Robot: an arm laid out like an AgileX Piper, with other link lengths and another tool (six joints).
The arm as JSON. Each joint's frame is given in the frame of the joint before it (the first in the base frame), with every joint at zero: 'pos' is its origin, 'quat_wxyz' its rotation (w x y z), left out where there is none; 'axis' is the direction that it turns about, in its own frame. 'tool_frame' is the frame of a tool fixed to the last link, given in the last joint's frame.
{
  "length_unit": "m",
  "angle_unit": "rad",
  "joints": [
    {
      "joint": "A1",
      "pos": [
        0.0,
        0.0,
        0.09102
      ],
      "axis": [
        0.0,
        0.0,
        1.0
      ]
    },
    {
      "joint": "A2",
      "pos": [
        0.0,
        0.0,
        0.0
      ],
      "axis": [
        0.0,
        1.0,
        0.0
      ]
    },
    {
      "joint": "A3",
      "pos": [
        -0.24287,
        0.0,
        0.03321
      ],
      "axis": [
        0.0,
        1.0,
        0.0
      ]
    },
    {
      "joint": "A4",
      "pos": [
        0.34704,
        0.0,
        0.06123
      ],
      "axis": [
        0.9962,
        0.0,
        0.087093
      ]
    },
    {
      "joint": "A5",
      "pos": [
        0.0,
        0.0,
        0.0
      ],
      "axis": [
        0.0,
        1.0,
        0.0
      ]
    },
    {
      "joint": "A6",
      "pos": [
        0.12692,
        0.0,
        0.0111
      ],
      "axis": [
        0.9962,
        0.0,
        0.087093
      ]
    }
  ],
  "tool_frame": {
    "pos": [
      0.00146,
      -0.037,
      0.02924
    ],
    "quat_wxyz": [
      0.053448,
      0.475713,
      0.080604,
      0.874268
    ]
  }
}
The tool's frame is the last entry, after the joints.
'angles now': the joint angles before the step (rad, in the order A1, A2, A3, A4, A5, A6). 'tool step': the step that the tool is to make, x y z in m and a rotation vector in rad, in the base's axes. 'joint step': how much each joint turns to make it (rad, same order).
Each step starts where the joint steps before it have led.
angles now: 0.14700, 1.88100, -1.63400, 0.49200, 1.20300, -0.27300
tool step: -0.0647, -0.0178, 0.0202, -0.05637, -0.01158, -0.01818
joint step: 0.00007, -0.28912, 0.28817, -0.06301, -0.01407, 0.02504
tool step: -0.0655, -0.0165, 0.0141, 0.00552, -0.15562, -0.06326
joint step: 0.00008, -0.35499, 0.34196, -0.00805, -0.15600, 0.00112
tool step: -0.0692, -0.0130, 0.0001, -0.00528, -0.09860, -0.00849
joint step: 0.00064, -0.35893, 0.29101, -0.01781, -0.03094, -0.00143
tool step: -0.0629, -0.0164, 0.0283, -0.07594, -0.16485, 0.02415
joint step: 0.00026, -0.38995, 0.16574, -0.09818, 0.07711, -0.00064
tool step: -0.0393, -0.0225, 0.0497, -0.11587, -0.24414, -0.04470
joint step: -0.00019, -0.25820, 0.02213, -0.15984, 0.01009, 0.00680
